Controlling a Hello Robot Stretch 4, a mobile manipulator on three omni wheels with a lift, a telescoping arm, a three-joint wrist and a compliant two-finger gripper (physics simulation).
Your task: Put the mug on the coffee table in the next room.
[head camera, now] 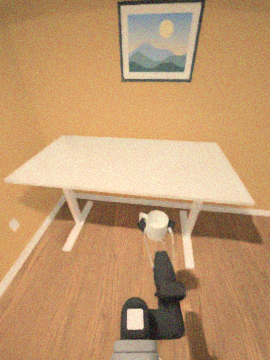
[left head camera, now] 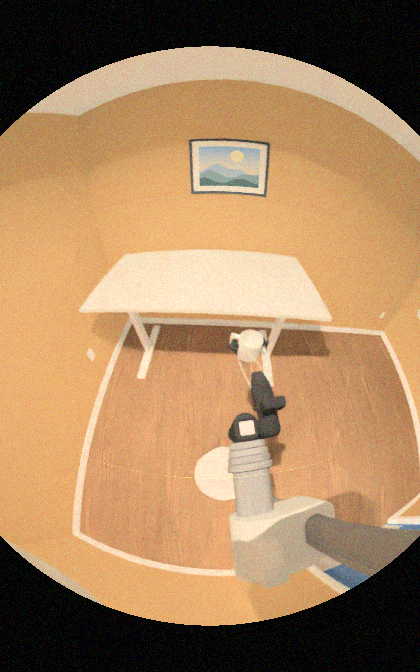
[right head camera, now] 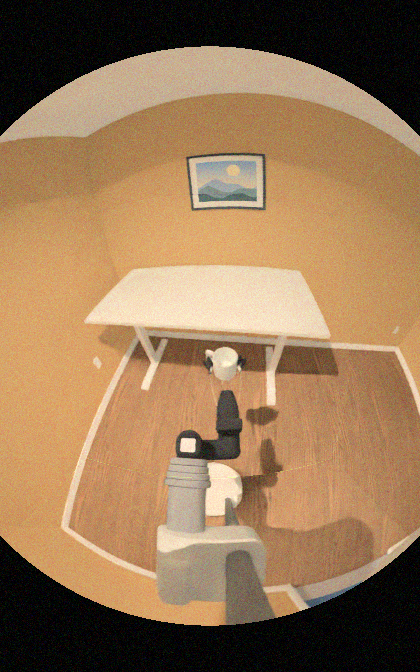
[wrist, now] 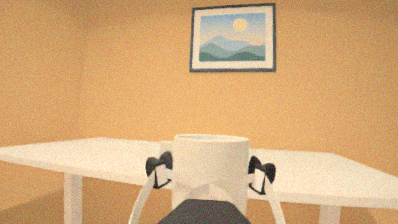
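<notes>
The white mug (head camera: 157,225) (left head camera: 249,346) (right head camera: 225,364) (wrist: 211,167) is upright in the air, in front of the white table's near edge, its handle on the left. My gripper (head camera: 156,225) (left head camera: 249,344) (right head camera: 225,363) (wrist: 208,165) is shut on the mug, one dark fingertip on each side of it. The arm is drawn in. The coffee table does not show in these views.
A white table (head camera: 135,165) (left head camera: 205,285) (right head camera: 210,300) (wrist: 65,152) with white legs stands against the orange wall ahead, under a framed picture (head camera: 161,42) (left head camera: 229,167) (right head camera: 226,181) (wrist: 233,37). A white round object (left head camera: 215,475) (right head camera: 222,490) is on the wooden floor beside the arm.
</notes>
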